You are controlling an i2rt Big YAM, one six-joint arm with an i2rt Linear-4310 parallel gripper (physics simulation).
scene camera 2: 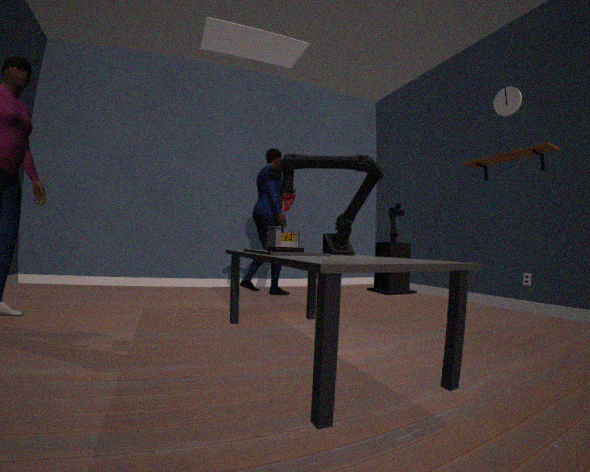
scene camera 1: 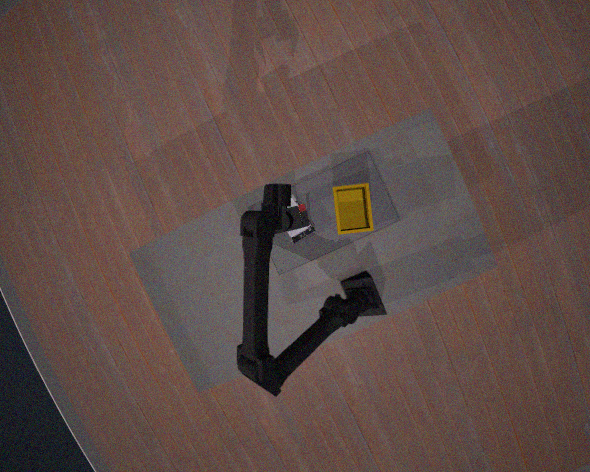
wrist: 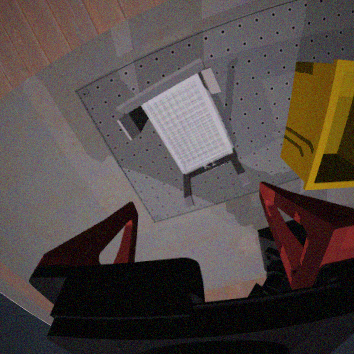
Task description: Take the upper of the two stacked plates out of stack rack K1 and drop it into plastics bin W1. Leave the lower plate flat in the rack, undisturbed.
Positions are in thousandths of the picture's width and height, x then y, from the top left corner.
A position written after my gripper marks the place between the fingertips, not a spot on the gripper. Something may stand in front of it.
Observation:
I see my gripper (wrist: 552, 561) and a gridded plate (wrist: 518, 329).

